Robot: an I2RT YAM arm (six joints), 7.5 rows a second.
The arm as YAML. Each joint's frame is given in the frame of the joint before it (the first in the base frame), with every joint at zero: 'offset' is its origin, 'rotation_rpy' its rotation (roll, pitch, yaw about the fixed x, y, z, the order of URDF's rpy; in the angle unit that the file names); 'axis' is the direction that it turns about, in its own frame. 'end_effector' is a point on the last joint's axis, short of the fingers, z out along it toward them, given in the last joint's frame.
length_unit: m
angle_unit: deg
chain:
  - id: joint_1
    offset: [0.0, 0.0, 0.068]
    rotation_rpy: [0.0, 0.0, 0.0]
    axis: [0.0, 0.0, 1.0]
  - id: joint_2
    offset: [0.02, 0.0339, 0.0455]
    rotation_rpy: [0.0, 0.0, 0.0]
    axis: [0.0, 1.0, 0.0]
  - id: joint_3
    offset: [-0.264, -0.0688, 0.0]
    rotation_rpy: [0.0, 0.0, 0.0]
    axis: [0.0, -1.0, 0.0]
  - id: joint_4
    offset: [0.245, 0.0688, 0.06]
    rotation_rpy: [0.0, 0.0, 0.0]
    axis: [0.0, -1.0, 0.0]
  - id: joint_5
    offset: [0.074, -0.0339, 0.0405]
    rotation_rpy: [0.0, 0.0, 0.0]
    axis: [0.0, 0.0, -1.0]
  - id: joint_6
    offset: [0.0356, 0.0, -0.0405]
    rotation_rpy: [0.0, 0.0, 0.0]
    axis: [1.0, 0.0, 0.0]
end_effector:
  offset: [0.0, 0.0, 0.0]
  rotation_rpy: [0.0, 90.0, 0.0]
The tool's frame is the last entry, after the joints.
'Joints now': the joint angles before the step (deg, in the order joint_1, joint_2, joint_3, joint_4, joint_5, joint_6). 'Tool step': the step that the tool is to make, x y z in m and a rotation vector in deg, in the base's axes. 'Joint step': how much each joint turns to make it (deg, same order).
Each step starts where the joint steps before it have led.
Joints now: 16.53, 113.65, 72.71, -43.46, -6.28, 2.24
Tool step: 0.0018, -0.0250, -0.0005, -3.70, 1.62, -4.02
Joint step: -3.62, -0.01, -0.01, -2.49, 3.19, 0.16
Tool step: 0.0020, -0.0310, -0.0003, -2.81, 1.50, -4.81
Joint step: -4.74, 0.01, -0.01, -1.97, 2.49, -0.02
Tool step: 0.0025, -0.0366, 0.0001, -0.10, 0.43, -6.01
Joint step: -5.97, -0.02, 0.01, -0.46, 0.06, 0.04
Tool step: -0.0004, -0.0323, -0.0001, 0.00, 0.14, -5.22
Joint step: -5.27, 0.03, 0.01, -0.13, 0.00, -0.05
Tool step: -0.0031, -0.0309, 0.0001, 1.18, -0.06, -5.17
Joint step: -5.19, -0.01, 0.01, -0.08, -1.18, -0.01
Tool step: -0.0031, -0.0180, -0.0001, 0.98, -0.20, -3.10
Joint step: -3.08, -0.01, -0.05, 0.07, -1.00, 0.03
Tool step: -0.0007, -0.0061, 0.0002, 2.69, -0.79, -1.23
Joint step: -1.28, 0.02, 0.04, 0.19, -2.80, -0.02
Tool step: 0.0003, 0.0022, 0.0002, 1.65, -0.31, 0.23
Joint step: 0.19, -0.02, -0.01, -0.07, -1.68, -0.02
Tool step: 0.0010, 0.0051, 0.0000, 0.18, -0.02, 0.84
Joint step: 0.83, 0.00, 0.00, -0.02, -0.18, -0.01
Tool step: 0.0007, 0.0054, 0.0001, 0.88, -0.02, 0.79
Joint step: 0.80, 0.00, 0.00, -0.15, -0.87, 0.02
